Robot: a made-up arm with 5 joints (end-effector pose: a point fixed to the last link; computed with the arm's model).
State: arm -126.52 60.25 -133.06 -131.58 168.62
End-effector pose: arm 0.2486 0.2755 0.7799 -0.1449 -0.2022 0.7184 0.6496
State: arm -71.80 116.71 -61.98 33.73 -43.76
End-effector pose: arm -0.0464 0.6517 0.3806 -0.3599 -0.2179 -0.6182 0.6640
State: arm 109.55 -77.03 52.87 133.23 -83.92
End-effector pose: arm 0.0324 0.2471 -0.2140 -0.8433 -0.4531 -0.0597 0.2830
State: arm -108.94 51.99 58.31 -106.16 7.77
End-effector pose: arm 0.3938 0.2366 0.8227 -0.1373 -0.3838 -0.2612 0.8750
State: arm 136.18 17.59 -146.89 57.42 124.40
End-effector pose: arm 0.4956 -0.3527 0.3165 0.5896 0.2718 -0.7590 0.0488
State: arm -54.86 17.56 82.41 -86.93 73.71
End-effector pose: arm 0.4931 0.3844 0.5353 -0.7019 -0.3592 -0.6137 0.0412
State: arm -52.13 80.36 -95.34 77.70 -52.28
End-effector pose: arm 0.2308 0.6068 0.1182 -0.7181 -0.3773 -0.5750 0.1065
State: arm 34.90 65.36 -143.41 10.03 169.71
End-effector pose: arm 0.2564 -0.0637 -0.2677 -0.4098 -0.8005 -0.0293 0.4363
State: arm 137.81 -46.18 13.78 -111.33 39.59
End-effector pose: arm 0.2343 -0.0402 -0.1582 0.3051 0.8328 -0.0833 0.4544
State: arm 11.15 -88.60 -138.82 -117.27 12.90
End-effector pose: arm 0.0609 0.2616 0.5779 0.4235 -0.3876 -0.0987 0.8128
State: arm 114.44 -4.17 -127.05 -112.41 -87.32
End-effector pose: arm 0.4490 -0.1411 0.1701 0.0890 -0.5361 -0.0476 0.8381
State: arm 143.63 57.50 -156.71 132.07 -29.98
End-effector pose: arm 0.2927 -0.4873 0.6159 -0.3197 0.0653 -0.1680 0.9302
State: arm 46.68 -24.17 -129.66 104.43 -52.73
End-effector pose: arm 0.5058 0.2280 0.2449 0.1774 0.2406 0.6745 0.6750
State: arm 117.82 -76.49 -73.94 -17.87 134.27
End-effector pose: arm 0.0774 0.1985 -0.0382 -0.3749 -0.0897 -0.8027 0.4550
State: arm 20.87 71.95 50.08 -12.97 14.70
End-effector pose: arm 0.2786 0.1789 -0.2894 -0.4486 -0.7435 -0.1724 0.4650
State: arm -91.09 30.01 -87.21 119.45 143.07
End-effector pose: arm 0.4979 0.2961 0.5098 -0.2650 -0.5454 -0.0145 0.7950
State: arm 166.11 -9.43 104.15 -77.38 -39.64
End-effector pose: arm 0.4464 -0.3658 0.2491 0.1566 -0.2143 -0.7364 0.6223
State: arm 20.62 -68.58 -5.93 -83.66 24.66
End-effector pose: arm 0.0517 0.4282 0.5199 -0.1021 -0.6659 -0.7328 0.0963
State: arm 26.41 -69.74 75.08 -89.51 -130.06
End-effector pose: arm 0.0990 0.4897 0.3935 -0.5789 -0.5932 0.5199 0.2064
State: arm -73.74 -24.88 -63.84 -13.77 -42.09
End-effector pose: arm 0.3984 -0.0858 0.6180 -0.1522 -0.0238 0.9808 0.1192
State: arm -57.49 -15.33 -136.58 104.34 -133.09
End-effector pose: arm 0.5455 0.1218 0.5094 -0.6621 -0.1014 -0.6807 0.2967
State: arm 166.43 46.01 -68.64 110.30 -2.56
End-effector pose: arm 0.4949 -0.2839 0.6127 -0.6828 0.6132 -0.3555 0.1770
